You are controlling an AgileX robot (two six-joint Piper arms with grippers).
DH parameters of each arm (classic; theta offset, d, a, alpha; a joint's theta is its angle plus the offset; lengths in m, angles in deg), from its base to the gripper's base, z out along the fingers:
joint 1: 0 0.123 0 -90
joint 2: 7.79 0 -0.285 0
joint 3: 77.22 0 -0.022 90
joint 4: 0 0.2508 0 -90
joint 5: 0 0 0.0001 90
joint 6: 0 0.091 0 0
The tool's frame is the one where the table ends.
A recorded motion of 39 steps. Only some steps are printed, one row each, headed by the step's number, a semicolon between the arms.
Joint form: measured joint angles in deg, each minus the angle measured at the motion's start. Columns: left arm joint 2, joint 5, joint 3, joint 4, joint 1, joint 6; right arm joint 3, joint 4, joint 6, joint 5, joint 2, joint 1.
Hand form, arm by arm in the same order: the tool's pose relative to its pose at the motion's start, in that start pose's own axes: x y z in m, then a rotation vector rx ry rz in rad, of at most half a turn. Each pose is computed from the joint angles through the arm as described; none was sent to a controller.
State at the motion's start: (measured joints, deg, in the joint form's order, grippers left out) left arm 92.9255 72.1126 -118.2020 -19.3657 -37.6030 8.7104; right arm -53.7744 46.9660 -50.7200 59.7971 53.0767 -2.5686
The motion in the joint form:
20: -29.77 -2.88 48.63 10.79 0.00 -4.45; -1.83 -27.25 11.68 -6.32 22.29 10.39
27: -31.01 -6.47 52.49 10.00 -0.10 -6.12; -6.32 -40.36 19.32 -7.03 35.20 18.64
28: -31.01 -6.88 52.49 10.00 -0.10 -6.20; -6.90 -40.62 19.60 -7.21 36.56 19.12
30: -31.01 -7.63 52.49 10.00 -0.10 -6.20; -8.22 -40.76 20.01 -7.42 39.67 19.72
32: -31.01 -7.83 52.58 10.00 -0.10 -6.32; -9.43 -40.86 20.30 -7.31 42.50 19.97
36: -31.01 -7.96 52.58 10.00 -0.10 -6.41; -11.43 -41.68 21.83 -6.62 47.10 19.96
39: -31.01 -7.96 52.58 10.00 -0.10 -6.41; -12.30 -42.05 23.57 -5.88 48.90 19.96
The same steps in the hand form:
20: 0.1623 -0.0008 -0.0315 -0.1705 0.2910 -0.0903; 0.0312 -0.0584 0.0993 0.0954 0.5079 -0.0289
27: 0.1726 -0.0002 -0.0246 -0.1672 0.2694 -0.1293; 0.0420 -0.0638 0.1610 0.1072 0.7367 -0.1383
28: 0.1720 0.0000 -0.0245 -0.1681 0.2622 -0.1300; 0.0429 -0.0644 0.1676 0.1029 0.7482 -0.1409
30: 0.1708 0.0002 -0.0242 -0.1695 0.2492 -0.1288; 0.0457 -0.0672 0.1818 0.0916 0.7743 -0.1366
32: 0.1709 0.0003 -0.0238 -0.1701 0.2471 -0.1309; 0.0494 -0.0707 0.1940 0.0818 0.8024 -0.1284
36: 0.1707 0.0004 -0.0238 -0.1705 0.2447 -0.1323; 0.0575 -0.0788 0.2120 0.0793 0.8588 -0.0994
39: 0.1707 0.0004 -0.0238 -0.1705 0.2447 -0.1323; 0.0611 -0.0817 0.2186 0.0850 0.8863 -0.0688

